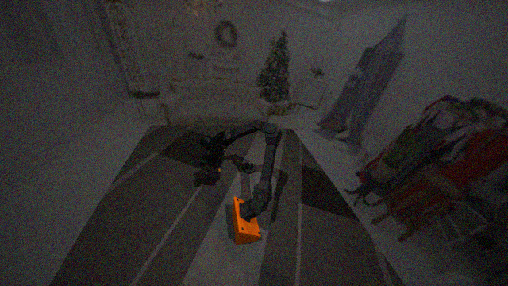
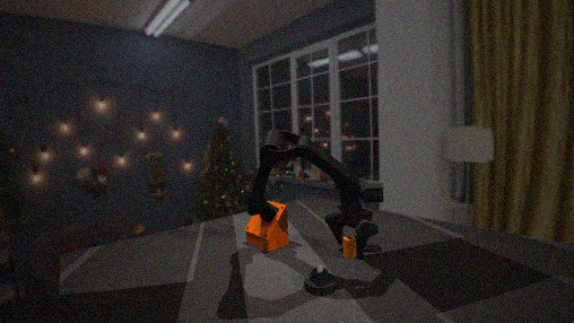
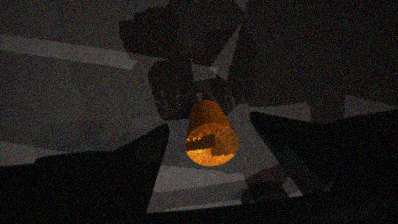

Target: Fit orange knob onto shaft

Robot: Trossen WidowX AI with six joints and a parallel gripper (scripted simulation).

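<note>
The orange knob lies 20 mm above my gripper tip. From my gripper tip the other things lie so: round pedestal 200 mm to the right, 70 mm ahead, 10 mm above.
</note>
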